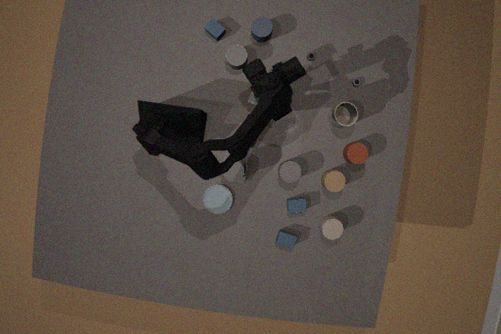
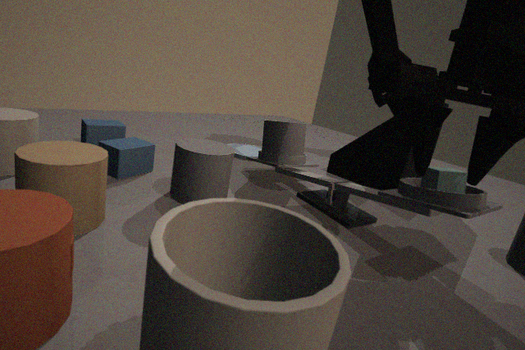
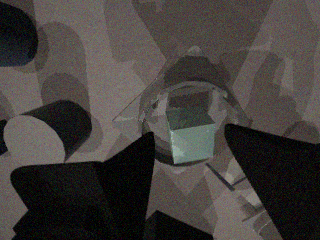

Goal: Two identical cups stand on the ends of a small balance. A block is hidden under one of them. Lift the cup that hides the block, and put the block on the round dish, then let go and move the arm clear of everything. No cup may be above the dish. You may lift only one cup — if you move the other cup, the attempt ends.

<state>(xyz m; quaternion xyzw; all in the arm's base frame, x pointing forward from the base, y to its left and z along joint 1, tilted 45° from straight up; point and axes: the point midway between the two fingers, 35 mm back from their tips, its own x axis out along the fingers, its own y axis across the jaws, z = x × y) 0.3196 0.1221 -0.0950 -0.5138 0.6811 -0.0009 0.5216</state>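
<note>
The teal block lies 1 cm below my gripper tip. The rest, counted from my gripper tip: orange cup (32 cm ahead, 12 cm to the right, 6 cm below); blue-grey cylinder (4 cm behind, 22 cm to the left, 6 cm below); small balance (2 cm behind, 12 cm to the right, 5 cm below).
</note>
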